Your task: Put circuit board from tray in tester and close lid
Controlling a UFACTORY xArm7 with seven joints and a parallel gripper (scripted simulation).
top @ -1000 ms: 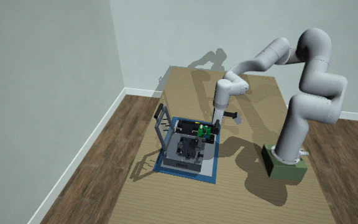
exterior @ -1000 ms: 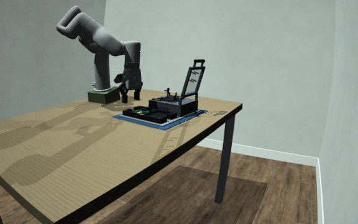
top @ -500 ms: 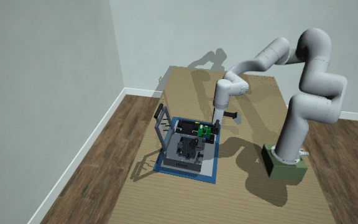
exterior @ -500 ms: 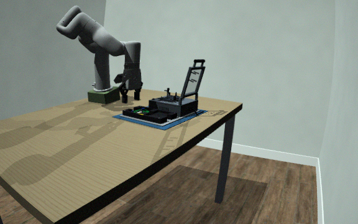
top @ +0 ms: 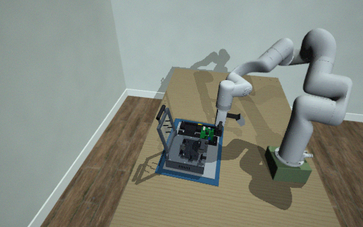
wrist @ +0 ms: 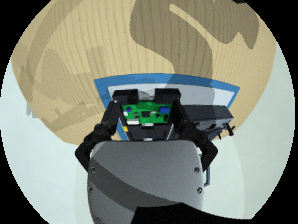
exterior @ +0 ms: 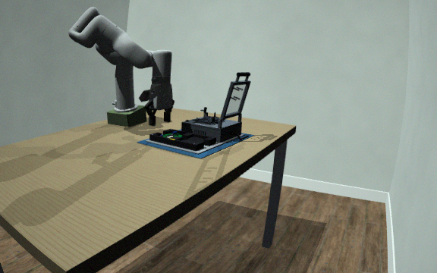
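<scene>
The green circuit board lies 6 cm ahead of my hand, 1 cm to the right of it and 5 cm below it. From my hand the other things lie so: lid 27 cm ahead, 13 cm to the left, 11 cm above; then tester plate 15 cm ahead, 16 cm to the left.
</scene>
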